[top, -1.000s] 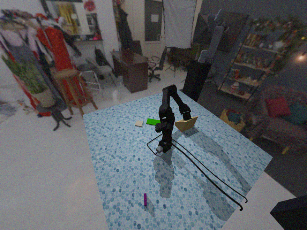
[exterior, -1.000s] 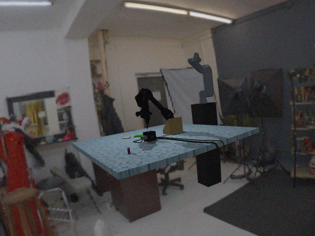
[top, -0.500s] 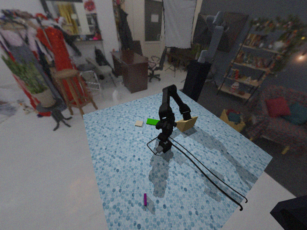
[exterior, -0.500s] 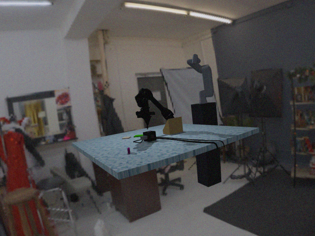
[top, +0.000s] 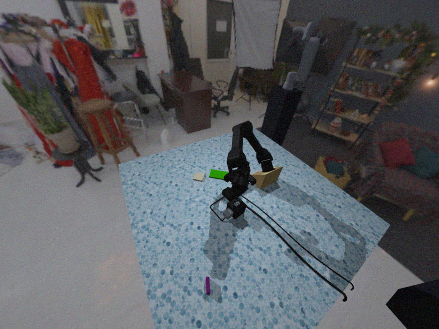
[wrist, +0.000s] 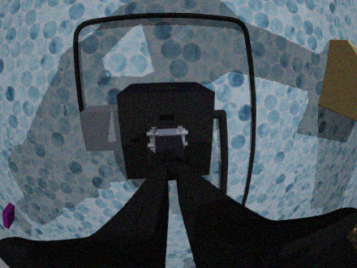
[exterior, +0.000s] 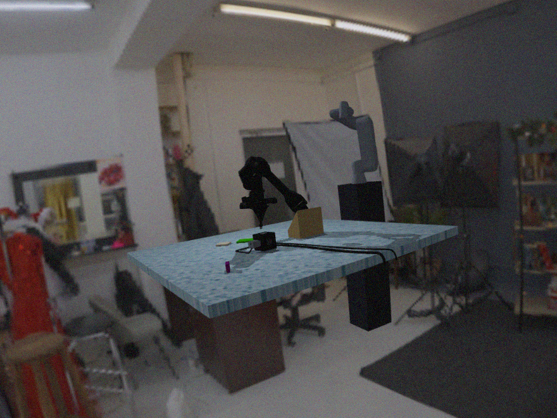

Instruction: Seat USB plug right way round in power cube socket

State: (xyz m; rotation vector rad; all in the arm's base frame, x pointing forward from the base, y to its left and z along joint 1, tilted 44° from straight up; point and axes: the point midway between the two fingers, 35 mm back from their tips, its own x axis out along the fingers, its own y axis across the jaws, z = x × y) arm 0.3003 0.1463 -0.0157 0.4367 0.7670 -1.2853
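My gripper tip is 20 mm above the USB plug. Round my gripper tip: green block 50 mm behind, 280 mm to the right, 130 mm below; tan tile 100 mm ahead, 320 mm to the right, 130 mm below; USB socket 10 mm to the left, 60 mm below.
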